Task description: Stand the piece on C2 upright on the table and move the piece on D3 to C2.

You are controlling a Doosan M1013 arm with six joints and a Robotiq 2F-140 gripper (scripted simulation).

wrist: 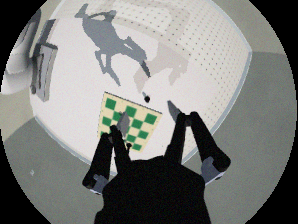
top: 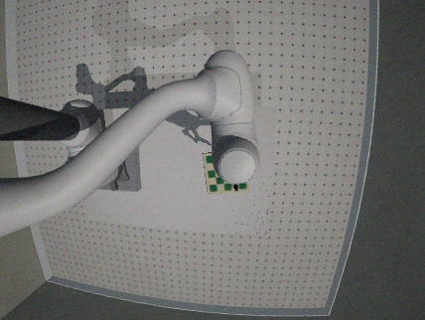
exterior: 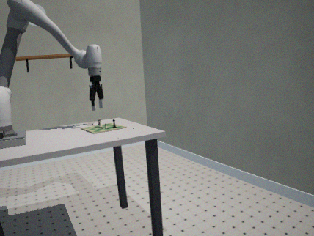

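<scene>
My gripper is now 100 mm to the left of the pale piece, 100 mm above it and 40 mm past it. From my hand the other things lie so: chessboard: 140 mm to the right, 130 mm below, 50 mm behind.
</scene>
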